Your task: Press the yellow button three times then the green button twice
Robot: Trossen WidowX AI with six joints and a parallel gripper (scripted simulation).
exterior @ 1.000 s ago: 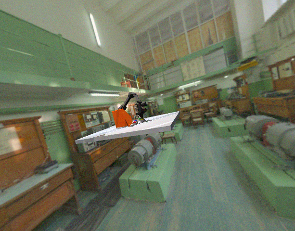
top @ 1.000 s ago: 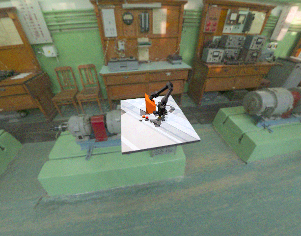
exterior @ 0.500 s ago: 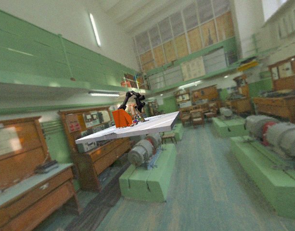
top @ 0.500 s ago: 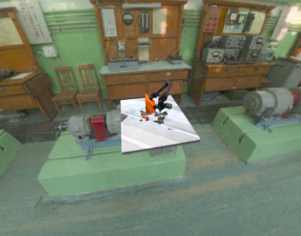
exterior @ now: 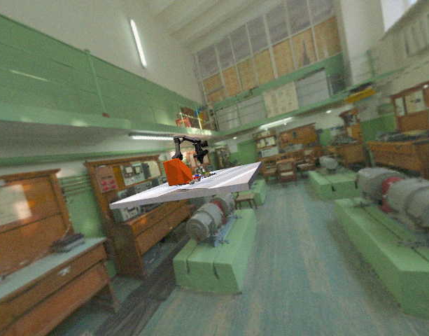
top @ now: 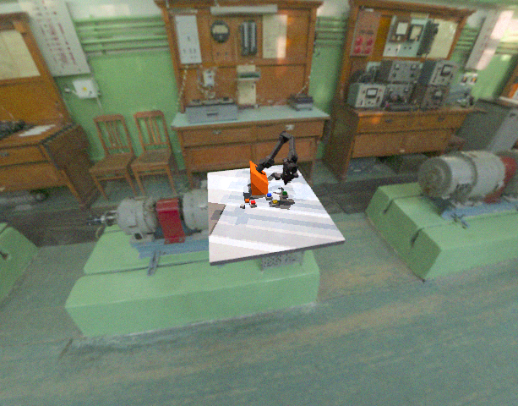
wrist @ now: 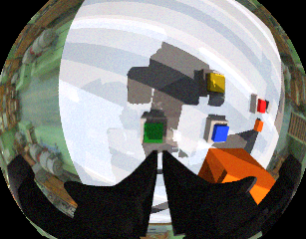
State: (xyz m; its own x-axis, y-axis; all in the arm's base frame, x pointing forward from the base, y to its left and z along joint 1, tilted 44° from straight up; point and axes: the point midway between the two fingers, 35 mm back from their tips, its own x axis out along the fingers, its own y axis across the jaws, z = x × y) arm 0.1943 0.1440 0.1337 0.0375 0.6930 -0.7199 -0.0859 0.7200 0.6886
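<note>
Now: gripper tip 20 mm past the green button, 10 mm to the right of it and 90 mm above it. Round my gripper tip: blue button 10 mm behind, 130 mm to the right, 90 mm below; then yellow button 80 mm ahead, 100 mm to the right, 90 mm below; then red button 70 mm ahead, 270 mm to the right, 90 mm below.
</note>
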